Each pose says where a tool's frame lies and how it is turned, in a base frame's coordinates. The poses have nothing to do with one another.
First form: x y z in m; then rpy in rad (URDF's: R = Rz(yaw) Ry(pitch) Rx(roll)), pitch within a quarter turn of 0, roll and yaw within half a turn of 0.
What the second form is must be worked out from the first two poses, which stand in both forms.
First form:
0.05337 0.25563 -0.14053 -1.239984 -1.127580 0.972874
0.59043 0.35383 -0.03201 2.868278 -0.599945 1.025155
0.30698 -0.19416 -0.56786 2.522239 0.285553 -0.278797
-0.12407 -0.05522 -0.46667 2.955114 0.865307 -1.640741
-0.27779 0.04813 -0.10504 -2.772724 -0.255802 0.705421
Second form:
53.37 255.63 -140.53 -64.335 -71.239 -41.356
590.43 353.83 -32.01 -157.782 30.855 -60.069
306.98 -194.16 -567.86 147.644 -22.350 4.146
-124.07 -55.22 -466.67 -130.004 -7.624 92.620
-277.79 48.13 -105.04 -154.650 -3.101 -42.469

